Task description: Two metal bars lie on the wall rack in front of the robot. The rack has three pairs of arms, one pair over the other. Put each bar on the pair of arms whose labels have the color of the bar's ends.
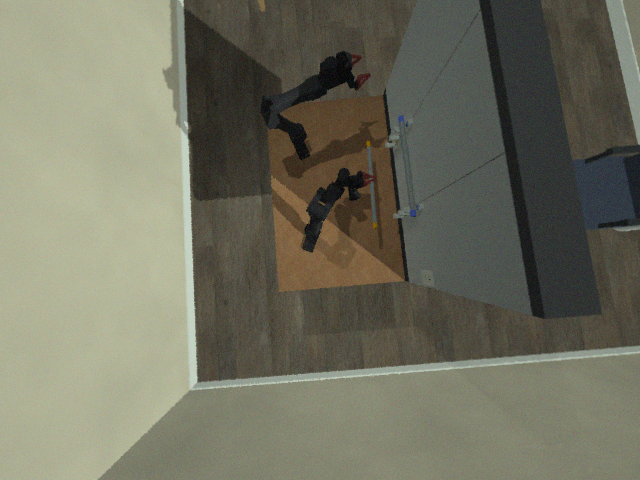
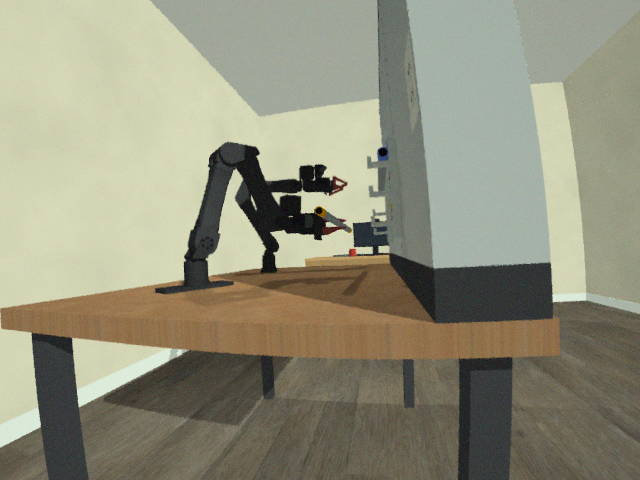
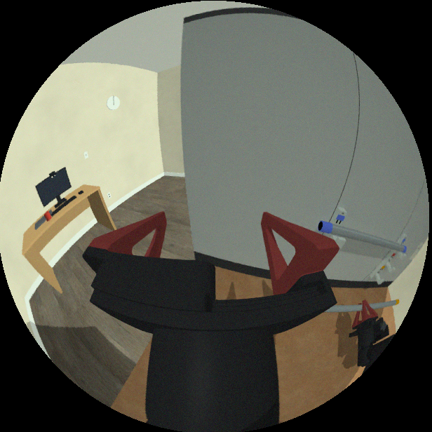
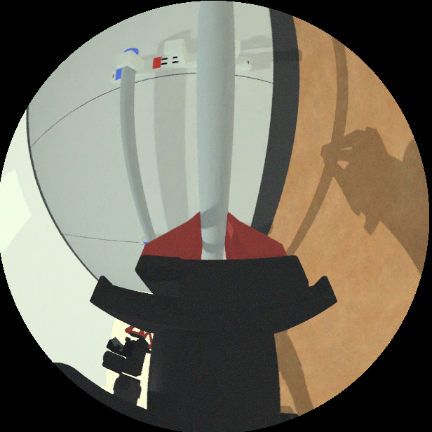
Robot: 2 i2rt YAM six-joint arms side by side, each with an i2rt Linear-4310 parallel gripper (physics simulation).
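Where they show: left gripper, fingertip midpoint: (image 1: 366, 66) (image 2: 345, 186); right gripper, fingertip midpoint: (image 1: 375, 179) (image 2: 346, 224); left arm's base at its link origin: (image 1: 299, 144) (image 2: 269, 271); right arm's base at its link origin: (image 1: 312, 235) (image 2: 197, 288).
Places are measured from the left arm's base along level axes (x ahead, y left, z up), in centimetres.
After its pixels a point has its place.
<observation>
A grey bar with blue ends (image 1: 407, 165) {x 39.7, y -48.9, z 32.2 cm} (image 2: 382, 152) {x 31.7, y -72.5, z 31.0 cm} (image 3: 365, 237) (image 4: 128, 110) lies on the top, blue-labelled arms of the wall rack (image 2: 377, 192) {x 30.8, y -69.5, z 22.0 cm} (image 4: 174, 50). A red label (image 4: 157, 62) marks the arm below. A grey bar with orange ends (image 1: 373, 201) {x 21.6, y -56.1, z 18.3 cm} (image 2: 330, 217) {x 20.2, y -62.1, z 17.1 cm} (image 3: 345, 308) (image 4: 216, 100) is off the rack, held in front of the wall above the table. My right gripper (image 1: 369, 178) {x 28.2, y -44.8, z 16.9 cm} (image 3: 361, 301) (image 4: 213, 216) is shut on it near its middle. My left gripper (image 1: 363, 69) {x 39.1, y 0.1, z 40.2 cm} (image 2: 338, 184) {x 39.1, y 0.1, z 40.2 cm} (image 3: 213, 216) is open and empty, away from both bars.
The grey wall panel (image 1: 454, 155) {x 39.8, y -59.5, z 62.4 cm} (image 3: 265, 125) stands upright along the edge of the wooden table (image 1: 310, 268) {x -25.5, y -75.3, z 0.0 cm} (image 2: 232, 315) {x 0.2, y -93.4, z 0.0 cm}. A desk (image 3: 95, 192) with a monitor (image 3: 54, 186) and a red cup (image 3: 48, 216) stands beyond.
</observation>
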